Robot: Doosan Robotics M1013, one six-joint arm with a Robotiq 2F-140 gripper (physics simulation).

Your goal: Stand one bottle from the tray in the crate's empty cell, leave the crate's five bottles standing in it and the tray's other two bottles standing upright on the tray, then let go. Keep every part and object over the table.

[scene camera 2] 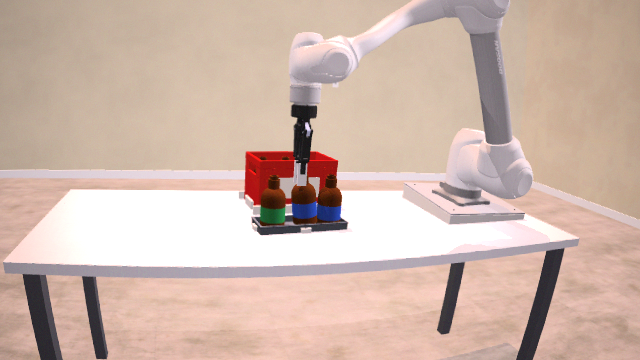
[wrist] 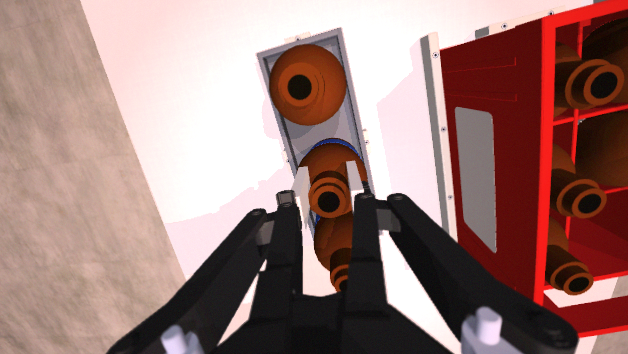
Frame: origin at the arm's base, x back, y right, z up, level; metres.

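Seen in the pictures: gripper, fingertip midpoint: (scene camera 2: 299, 183) (wrist: 328, 178); arm's base, origin of the base link: (scene camera 2: 460, 198).
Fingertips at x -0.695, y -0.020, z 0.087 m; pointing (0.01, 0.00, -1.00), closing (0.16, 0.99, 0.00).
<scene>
Offsets run from my fingertips to a thing's middle. "*": to the spot under its first point. Level surfaces: height alone.
My gripper (scene camera 2: 301, 176) (wrist: 328, 178) is shut on the neck of the middle blue-labelled bottle {dy -0.002, dx +0.015, dz -0.040 m} (scene camera 2: 304, 210) (wrist: 326, 159). That bottle is upright, its base at tray level; whether it rests on the tray is unclear. A green-labelled bottle {dy +0.003, dx -0.080, dz -0.051 m} (scene camera 2: 273, 200) (wrist: 332, 85) stands at one end of the dark tray {dy -0.005, dx +0.005, dz -0.121 m} (scene camera 2: 280, 230) (wrist: 325, 131). Another blue-labelled bottle {dy -0.010, dx +0.099, dz -0.051 m} (scene camera 2: 330, 197) (wrist: 331, 242) stands at the other end, close beside the held one; a finger partly hides it in the wrist view. The red crate {dy +0.238, dx +0.067, dz -0.046 m} (scene camera 2: 253, 187) (wrist: 520, 150) stands behind the tray, with bottles and an empty cell {* dy +0.316, dx +0.201, dz -0.088 m} (wrist: 600, 227).
A pale strip {* dy +0.137, dx +0.016, dz -0.104 m} (wrist: 440, 130) runs along the crate's tray-facing side. The white table {dz -0.134 m} (scene camera 2: 150, 225) extends left of the tray. The robot's base plate (scene camera 2: 480, 217) is at the right. The table's edge and floor (wrist: 65, 175) show at the left of the wrist view.
</scene>
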